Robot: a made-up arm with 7 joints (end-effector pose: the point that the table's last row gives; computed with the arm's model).
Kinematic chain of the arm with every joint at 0, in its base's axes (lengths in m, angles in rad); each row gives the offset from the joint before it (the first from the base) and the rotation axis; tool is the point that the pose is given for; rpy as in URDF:
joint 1: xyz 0 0 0.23 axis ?
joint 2: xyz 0 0 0 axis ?
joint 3: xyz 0 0 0.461 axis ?
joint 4: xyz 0.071 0 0 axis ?
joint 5: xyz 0.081 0 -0.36 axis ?
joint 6: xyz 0 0 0 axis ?
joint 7: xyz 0.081 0 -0.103 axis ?
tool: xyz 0 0 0 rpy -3.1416 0 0
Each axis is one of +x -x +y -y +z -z.
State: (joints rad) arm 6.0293 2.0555 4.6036 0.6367 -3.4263 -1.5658 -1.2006
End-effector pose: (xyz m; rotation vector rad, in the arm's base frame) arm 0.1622 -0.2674 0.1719 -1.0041 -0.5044 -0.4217
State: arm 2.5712 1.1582 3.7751 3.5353 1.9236 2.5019 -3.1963
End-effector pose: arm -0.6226 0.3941 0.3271 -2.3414 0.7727 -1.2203
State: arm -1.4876 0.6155 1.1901 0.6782 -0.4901 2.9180 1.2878
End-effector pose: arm 0.2232 -0.2290 0.3486 0.9984 -0.2628 -1.7568
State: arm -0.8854 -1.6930 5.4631 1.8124 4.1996 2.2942 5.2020
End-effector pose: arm -0.7192 0.3194 0.3199 -1.7899 2.4755 0.1278
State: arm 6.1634 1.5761 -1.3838 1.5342 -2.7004 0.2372 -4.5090
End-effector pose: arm 0.4069 -0.5899 0.1022 1.5012 0.7885 -0.6432
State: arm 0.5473 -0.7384 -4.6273 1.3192 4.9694 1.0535 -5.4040
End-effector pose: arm -0.5233 0.3325 0.5317 0.7826 1.6585 2.4706
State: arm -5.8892 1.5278 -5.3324 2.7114 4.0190 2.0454 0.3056
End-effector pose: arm 0.8121 0.3487 0.1390 1.7158 0.1978 0.1543
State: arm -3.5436 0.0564 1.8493 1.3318 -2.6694 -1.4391 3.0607
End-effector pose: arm -0.0119 -0.3466 0.6104 -1.7877 2.0269 -0.4759
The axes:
joint 1: +z
joint 2: +y
joint 3: +z
joint 4: -y
joint 5: -z
joint 6: +y
joint 7: -z

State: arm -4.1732 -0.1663 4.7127 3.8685 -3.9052 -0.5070 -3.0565
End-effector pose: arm -0.0613 -0.2817 0.9776 -0.0269 -0.9346 2.9587
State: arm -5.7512 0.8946 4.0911 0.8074 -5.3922 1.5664 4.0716
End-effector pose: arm 0.2108 -0.3085 0.4665 3.0900 0.3460 0.3475
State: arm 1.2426 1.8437 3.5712 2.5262 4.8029 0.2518 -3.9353
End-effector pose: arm 0.4550 0.8288 0.2091 -0.0061 1.4702 2.0992
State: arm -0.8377 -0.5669 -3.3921 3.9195 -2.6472 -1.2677 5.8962
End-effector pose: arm -0.2555 0.1515 0.8829 -1.3423 -0.1221 1.7927
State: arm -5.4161 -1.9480 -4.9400 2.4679 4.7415 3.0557 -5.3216
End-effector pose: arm -0.5755 -0.4464 0.0838 -1.2218 0.8160 -1.3529
